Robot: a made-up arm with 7 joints. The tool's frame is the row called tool.
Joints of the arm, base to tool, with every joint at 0 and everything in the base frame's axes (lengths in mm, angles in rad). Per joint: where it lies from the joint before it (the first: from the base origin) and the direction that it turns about. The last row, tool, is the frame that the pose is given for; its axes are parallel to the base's.
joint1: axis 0 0.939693 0.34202 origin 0 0 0
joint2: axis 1 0 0 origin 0 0 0
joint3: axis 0 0 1 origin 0 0 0
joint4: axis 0 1 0 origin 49.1 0 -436.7
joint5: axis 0 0 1 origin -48.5 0 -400.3
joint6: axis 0 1 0 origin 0 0 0
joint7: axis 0 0 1 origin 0 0 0
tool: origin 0 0 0
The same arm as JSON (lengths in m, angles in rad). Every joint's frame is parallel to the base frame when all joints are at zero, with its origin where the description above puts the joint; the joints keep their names.
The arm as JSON. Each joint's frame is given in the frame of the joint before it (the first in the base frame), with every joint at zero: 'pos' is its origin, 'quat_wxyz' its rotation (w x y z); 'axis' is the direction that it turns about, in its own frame. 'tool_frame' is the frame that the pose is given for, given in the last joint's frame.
{"length_unit": "m", "angle_unit": "rad", "joints": [{"joint": "joint1", "pos": [0.0, 0.0, 0.0], "quat_wxyz": [1.0, 0.0, 0.0, 0.0], "axis": [0.0, 0.9397, 0.342]}, {"joint": "joint2", "pos": [0.0, 0.0, 0.0], "quat_wxyz": [1.0, 0.0, 0.0, 0.0], "axis": [1.0, 0.0, 0.0]}, {"joint": "joint3", "pos": [0.0, 0.0, 0.0], "quat_wxyz": [1.0, 0.0, 0.0, 0.0], "axis": [0.0, 0.0, 1.0]}, {"joint": "joint4", "pos": [0.0491, 0.0, -0.4367], "quat_wxyz": [1.0, 0.0, 0.0, 0.0], "axis": [0.0, 1.0, 0.0]}, {"joint": "joint5", "pos": [-0.0485, 0.0, -0.4003], "quat_wxyz": [1.0, 0.0, 0.0, 0.0], "axis": [0.0, 0.0, 1.0]}, {"joint": "joint6", "pos": [0.0, 0.0, 0.0], "quat_wxyz": [1.0, 0.0, 0.0, 0.0], "axis": [0.0, 1.0, 0.0]}, {"joint": "joint7", "pos": [0.0, 0.0, 0.0], "quat_wxyz": [1.0, 0.0, 0.0, 0.0], "axis": [0.0, 0.0, 1.0]}], "tool_frame": {"pos": [0.0, 0.0, 0.0], "quat_wxyz": [1.0, 0.0, 0.0, 0.0]}}
